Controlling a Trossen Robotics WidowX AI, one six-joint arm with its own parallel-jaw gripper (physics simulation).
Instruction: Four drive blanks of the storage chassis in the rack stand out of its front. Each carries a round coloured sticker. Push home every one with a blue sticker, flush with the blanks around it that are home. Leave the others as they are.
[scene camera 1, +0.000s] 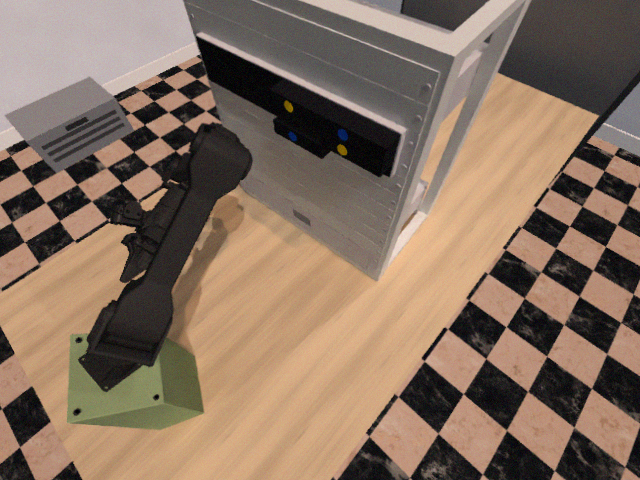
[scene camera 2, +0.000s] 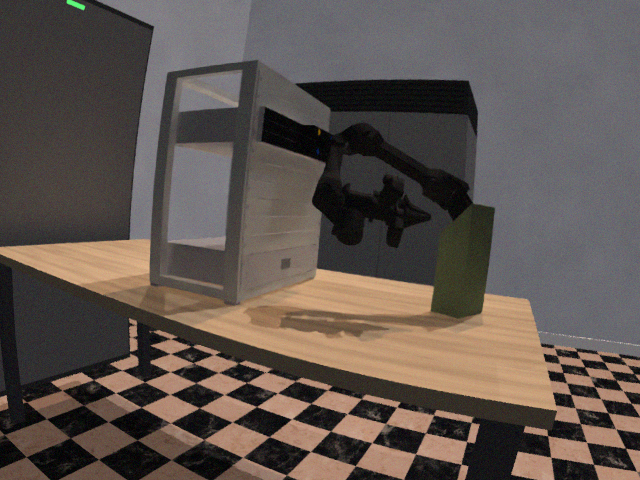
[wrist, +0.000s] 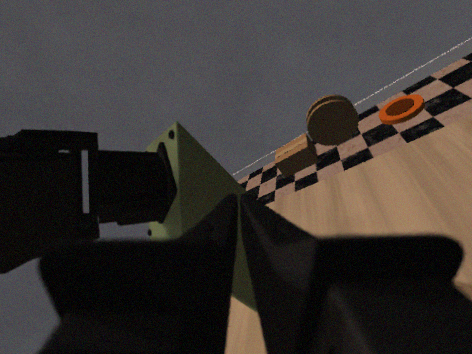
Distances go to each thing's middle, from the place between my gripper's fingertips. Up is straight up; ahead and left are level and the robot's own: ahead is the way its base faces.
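Labels:
Picture the grey rack (scene camera 1: 339, 112): my hand is 50 mm below it and 160 mm to the left of it, and it's still 510 mm short of the rack.

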